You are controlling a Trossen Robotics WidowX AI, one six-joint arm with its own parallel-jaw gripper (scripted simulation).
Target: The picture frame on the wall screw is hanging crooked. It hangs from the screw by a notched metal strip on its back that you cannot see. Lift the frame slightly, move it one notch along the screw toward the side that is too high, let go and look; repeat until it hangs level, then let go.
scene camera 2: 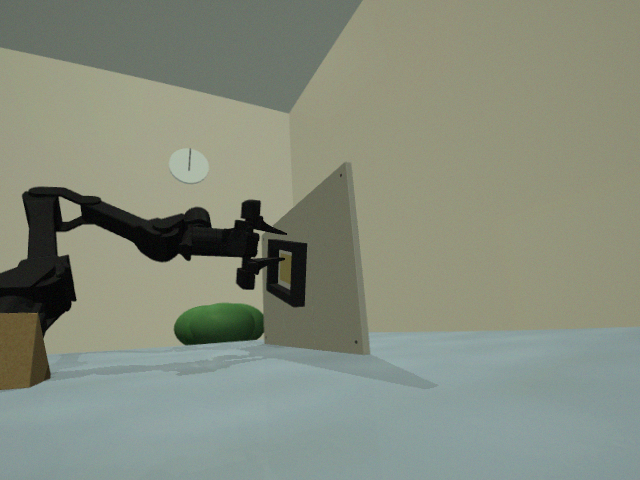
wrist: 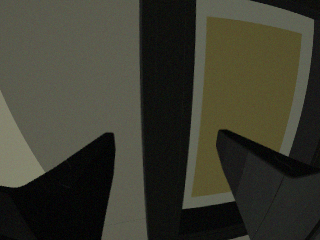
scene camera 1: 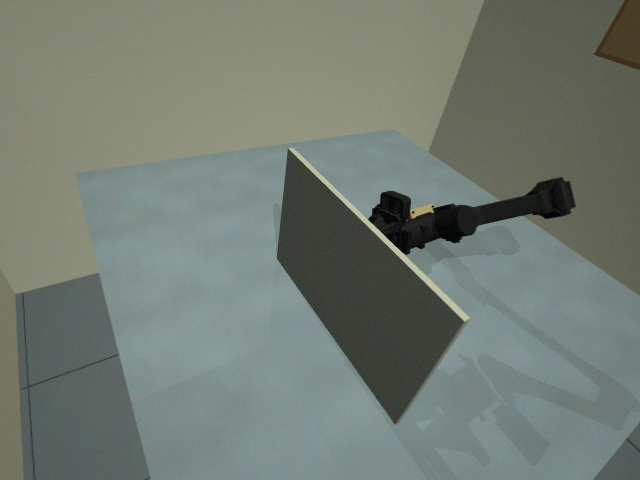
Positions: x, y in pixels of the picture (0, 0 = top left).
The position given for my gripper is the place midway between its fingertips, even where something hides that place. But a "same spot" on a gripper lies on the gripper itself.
My gripper shows in scene camera 2, in the wrist view and in scene camera 1 (359, 251). A picture frame shows in scene camera 2 (286, 280) and in the wrist view (198, 73); in scene camera 1 it is hidden by a wall panel. The same spot on my gripper: (wrist: 76, 192) is (scene camera 2: 268, 231).
